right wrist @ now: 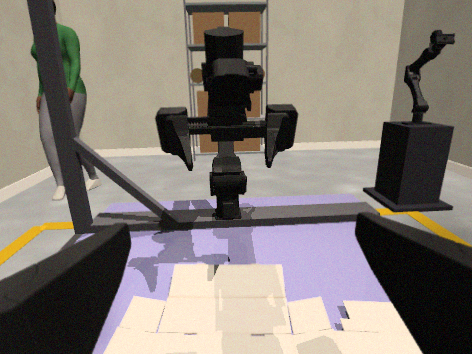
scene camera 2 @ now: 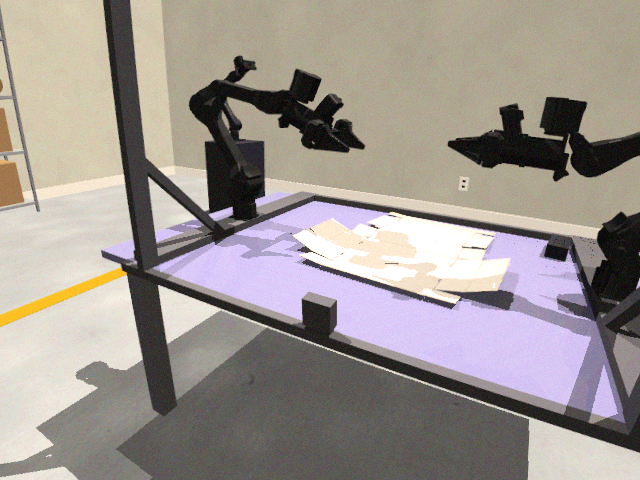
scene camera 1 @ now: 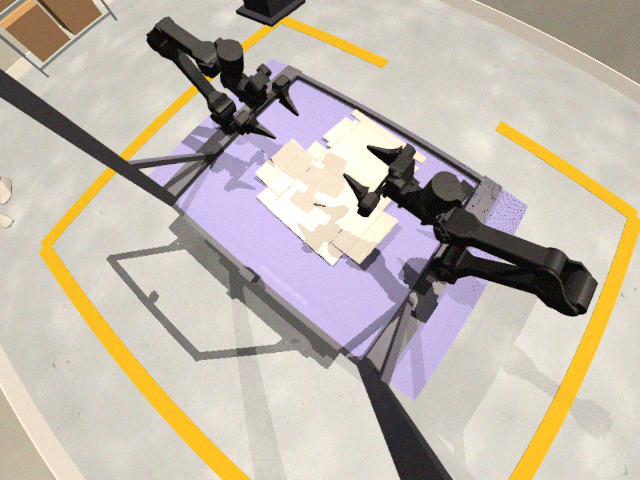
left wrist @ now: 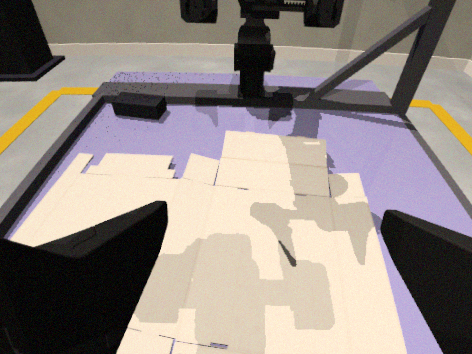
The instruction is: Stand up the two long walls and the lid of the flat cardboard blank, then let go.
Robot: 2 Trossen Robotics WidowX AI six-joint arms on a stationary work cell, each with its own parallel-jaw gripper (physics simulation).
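Seen in the pictures: left gripper, between the fingertips: (right wrist: 229, 166) (scene camera 2: 357, 149) (scene camera 1: 287, 126) (left wrist: 275, 216); right gripper, between the fingertips: (right wrist: 244, 228) (scene camera 2: 451, 141) (scene camera 1: 355, 159) (left wrist: 264, 6); left arm's base, origin of its link: (right wrist: 228, 213) (scene camera 2: 244, 216) (scene camera 1: 231, 127); right arm's base, origin of its link: (scene camera 2: 612, 293) (scene camera 1: 440, 270) (left wrist: 251, 91).
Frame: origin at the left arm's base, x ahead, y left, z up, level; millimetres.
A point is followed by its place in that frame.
The cream cardboard blank (scene camera 1: 361, 136) {y 261, x 433, z -14 mm} (scene camera 2: 444, 240) {y 147, x 556, z -7 mm} (left wrist: 225, 215) {y 37, x 542, z -18 mm} (right wrist: 195, 315) {y -58, x 325, z -13 mm} lies spread out on the table. Its main area is flat; in scene camera 2 its left and right end panels tilt slightly upward. Long panels and the lid are not upright. My left gripper (scene camera 1: 286, 126) {y 0, x 349, z 225 mm} (scene camera 2: 356, 149) {y 0, x 349, z 225 mm} (left wrist: 275, 216) {y 0, x 349, z 225 mm} (right wrist: 229, 166) {y 0, x 349, z 225 mm} is open and empty, angled down, above the table at the blank's left side in scene camera 2. My right gripper (scene camera 1: 356, 161) {y 0, x 561, z 259 mm} (scene camera 2: 449, 145) {y 0, x 561, z 259 mm} (right wrist: 244, 228) {y 0, x 561, z 259 mm} is open and empty, roughly level, high above the blank's right part.
The lavender table (scene camera 1: 232, 217) {y -266, x 264, z -19 mm} (scene camera 2: 232, 279) {y -307, x 223, z -19 mm} has a raised dark rim. A black block (scene camera 2: 318, 313) {y -381, x 462, z 18 mm} sits on the front rim, another black block (scene camera 2: 558, 247) {y 200, x 828, z 13 mm} (left wrist: 140, 106) {y 241, x 808, z 11 mm} near the far right corner. Dark posts (scene camera 1: 77, 134) {y -355, x 40, z 368 mm} (scene camera 2: 129, 129) {y -369, x 40, z 271 mm} rise from the front corners. A person (right wrist: 70, 65) stands beyond.
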